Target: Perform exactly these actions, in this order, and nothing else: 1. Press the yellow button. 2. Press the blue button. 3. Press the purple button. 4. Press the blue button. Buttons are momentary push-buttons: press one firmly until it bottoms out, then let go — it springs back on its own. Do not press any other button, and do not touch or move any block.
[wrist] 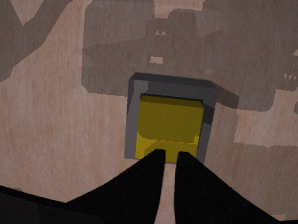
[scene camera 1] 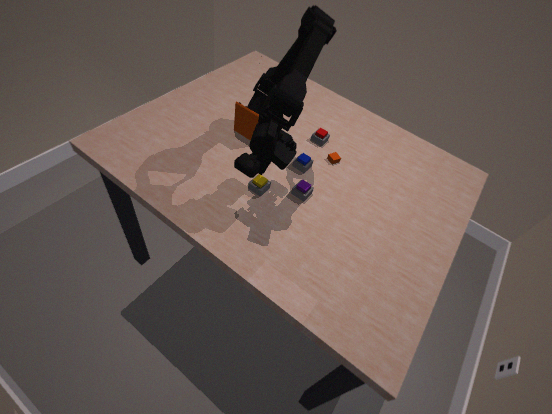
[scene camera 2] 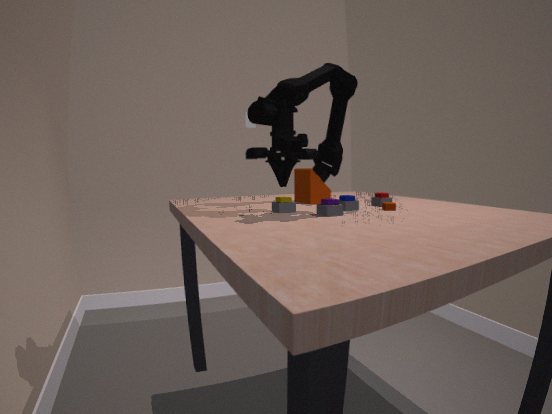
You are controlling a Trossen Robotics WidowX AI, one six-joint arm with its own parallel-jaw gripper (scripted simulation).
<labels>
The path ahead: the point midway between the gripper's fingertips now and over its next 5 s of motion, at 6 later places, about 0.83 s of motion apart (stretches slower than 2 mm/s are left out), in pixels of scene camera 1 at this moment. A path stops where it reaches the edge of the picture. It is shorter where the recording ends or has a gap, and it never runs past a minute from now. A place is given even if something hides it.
The gripper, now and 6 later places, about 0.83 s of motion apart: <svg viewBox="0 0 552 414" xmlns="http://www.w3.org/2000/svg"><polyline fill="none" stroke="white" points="261,173 260,180 262,167 311,137 306,155 304,157 312,146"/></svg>
</labels>
